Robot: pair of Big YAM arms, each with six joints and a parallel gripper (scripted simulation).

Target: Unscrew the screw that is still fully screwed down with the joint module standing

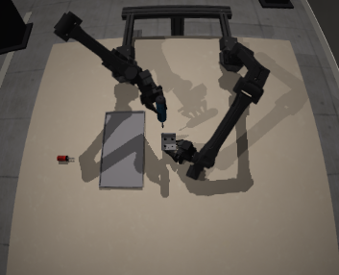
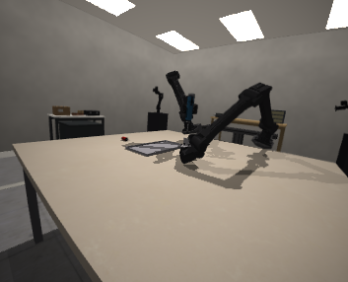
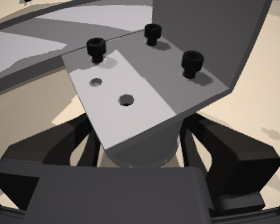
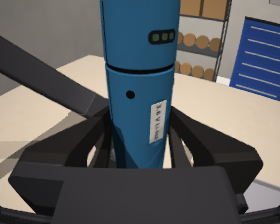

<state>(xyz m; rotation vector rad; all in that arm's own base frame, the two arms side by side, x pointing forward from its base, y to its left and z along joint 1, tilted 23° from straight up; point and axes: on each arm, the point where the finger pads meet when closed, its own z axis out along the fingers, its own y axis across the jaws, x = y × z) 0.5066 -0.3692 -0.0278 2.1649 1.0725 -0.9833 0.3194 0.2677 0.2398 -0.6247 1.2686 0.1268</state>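
The joint module is 10 mm above my left hand. From my left hand the other things lie so: grey bracket 50 mm above; flat grey tray 30 mm behind, 240 mm to the right, 20 mm below; red-handled tool 550 mm to the right, 10 mm below.
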